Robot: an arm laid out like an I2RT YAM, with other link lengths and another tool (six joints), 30 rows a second.
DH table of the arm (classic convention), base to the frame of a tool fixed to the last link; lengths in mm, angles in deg. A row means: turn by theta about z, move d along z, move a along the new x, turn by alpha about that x. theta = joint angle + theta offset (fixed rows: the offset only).
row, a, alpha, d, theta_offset
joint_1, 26.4, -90, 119.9, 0
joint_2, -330, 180, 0, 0
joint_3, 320.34, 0, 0, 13.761
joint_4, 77.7, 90, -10.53, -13.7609
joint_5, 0, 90, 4.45, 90
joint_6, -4.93, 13.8, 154, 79.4
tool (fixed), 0, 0, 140.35, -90
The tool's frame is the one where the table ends.
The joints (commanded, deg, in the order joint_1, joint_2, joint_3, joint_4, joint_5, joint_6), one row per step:
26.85, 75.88, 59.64, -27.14, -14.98, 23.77
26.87, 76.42, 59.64, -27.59, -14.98, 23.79
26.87, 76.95, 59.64, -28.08, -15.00, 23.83
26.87, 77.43, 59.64, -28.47, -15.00, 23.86
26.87, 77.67, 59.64, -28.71, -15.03, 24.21
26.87, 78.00, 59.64, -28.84, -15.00, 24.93
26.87, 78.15, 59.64, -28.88, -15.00, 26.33
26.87, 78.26, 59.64, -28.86, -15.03, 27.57
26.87, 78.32, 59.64, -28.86, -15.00, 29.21
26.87, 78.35, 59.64, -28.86, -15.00, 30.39
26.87, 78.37, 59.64, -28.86, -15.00, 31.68
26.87, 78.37, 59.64, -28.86, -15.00, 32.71
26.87, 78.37, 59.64, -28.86, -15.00, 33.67
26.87, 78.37, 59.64, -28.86, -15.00, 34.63
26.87, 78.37, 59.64, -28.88, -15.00, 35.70
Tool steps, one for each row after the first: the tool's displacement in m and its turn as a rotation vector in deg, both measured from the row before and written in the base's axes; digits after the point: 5 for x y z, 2 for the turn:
-0.00154, -0.00057, -0.00676, -0.44, 0.89, 0.01
-0.00177, -0.00078, -0.00680, -0.43, 0.94, -0.01
-0.00140, -0.00071, -0.00588, -0.38, 0.79, -0.02
-0.00114, -0.00039, -0.00323, -0.03, 0.62, -0.22
-0.00065, -0.00045, -0.00370, 0.11, 0.78, -0.53
-0.00072, -0.00026, -0.00200, 0.57, 0.91, -0.99
-0.00050, 0.00003, -0.00132, 0.56, 0.74, -0.86
-0.00062, -0.00031, -0.00115, 0.72, 0.91, -1.19
-0.00052, -0.00012, -0.00069, 0.53, 0.65, -0.84
-0.00058, -0.00012, -0.00064, 0.59, 0.70, -0.92
-0.00047, -0.00009, -0.00037, 0.48, 0.54, -0.73
-0.00044, -0.00007, -0.00034, 0.45, 0.50, -0.68
-0.00045, -0.00007, -0.00034, 0.45, 0.50, -0.68
-0.00059, -0.00011, -0.00046, 0.49, 0.58, -0.76

